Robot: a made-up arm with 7 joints.
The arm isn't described. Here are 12 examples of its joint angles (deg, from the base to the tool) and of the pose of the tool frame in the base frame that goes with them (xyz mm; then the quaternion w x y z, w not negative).
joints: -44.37 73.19 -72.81 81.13 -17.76 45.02 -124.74
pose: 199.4 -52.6 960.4 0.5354 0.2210 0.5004 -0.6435
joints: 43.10 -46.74 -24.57 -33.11 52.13 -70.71 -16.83
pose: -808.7 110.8 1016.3 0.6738 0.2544 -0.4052 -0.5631
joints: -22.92 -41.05 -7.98 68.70 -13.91 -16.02 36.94
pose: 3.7 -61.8 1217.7 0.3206 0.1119 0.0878 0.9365
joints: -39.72 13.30 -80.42 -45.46 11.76 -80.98 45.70
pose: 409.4 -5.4 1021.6 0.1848 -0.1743 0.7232 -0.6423
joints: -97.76 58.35 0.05 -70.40 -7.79 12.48 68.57
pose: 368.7 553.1 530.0 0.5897 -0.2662 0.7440 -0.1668
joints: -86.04 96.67 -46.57 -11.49 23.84 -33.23 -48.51
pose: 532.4 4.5 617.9 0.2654 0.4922 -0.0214 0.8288
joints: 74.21 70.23 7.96 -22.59 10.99 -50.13 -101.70
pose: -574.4 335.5 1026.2 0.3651 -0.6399 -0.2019 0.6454
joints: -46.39 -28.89 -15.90 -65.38 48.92 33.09 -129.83
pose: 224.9 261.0 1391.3 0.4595 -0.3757 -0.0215 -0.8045
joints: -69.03 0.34 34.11 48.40 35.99 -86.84 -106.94
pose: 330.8 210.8 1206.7 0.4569 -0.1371 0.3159 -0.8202
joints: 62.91 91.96 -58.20 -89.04 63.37 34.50 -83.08
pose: -530.2 -274.7 1192.9 0.0511 -0.1861 -0.5952 0.7800
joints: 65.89 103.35 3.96 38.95 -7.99 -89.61 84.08
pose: -454.5 286.4 1160.2 0.8160 0.1944 -0.3377 -0.4269
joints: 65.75 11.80 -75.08 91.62 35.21 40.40 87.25
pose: -220.9 -259.2 930.8 0.2345 0.4498 0.7009 -0.5014
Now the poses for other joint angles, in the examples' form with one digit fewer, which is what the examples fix.
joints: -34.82 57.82 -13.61 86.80 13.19 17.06 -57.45
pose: 226 139 1140 0.970 -0.012 0.226 -0.084
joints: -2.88 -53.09 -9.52 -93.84 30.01 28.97 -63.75
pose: -475 200 1325 0.785 -0.235 -0.062 -0.570
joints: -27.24 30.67 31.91 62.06 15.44 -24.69 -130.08
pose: 117 404 1195 0.670 -0.167 0.027 -0.723
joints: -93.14 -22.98 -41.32 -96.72 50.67 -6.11 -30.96
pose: 498 356 651 0.287 -0.855 0.401 -0.163
